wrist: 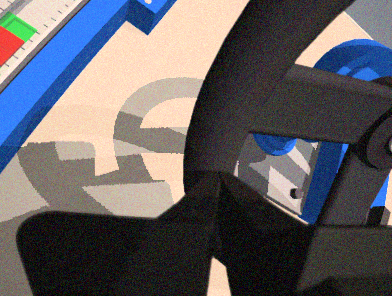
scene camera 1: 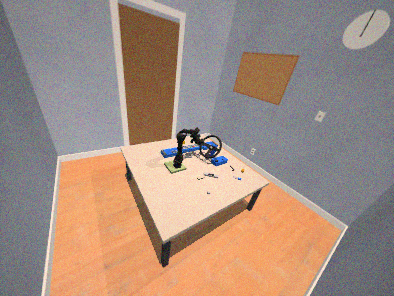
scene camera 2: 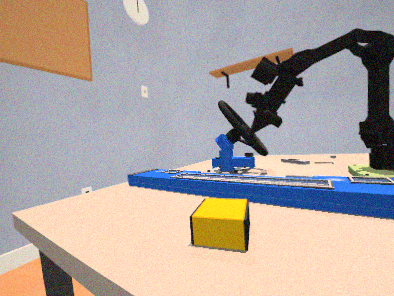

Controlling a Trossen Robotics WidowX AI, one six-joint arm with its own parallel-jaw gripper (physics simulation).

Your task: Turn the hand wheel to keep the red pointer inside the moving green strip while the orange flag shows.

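Observation:
The black hand wheel stands tilted on its blue stand. My gripper is shut with its fingertips together at the wheel's rim, and nothing is between them. The rim runs down behind the fingertips in the wrist view; whether they touch it I cannot tell. At the wrist view's upper left, the red pointer lies against the green strip in the blue track unit. Part of the pointer is cut off by the frame. The orange flag does not show.
A yellow block stands on the table behind the track unit. The arm's base stands on a green plate. Small tools and an orange piece lie on the table near the stand.

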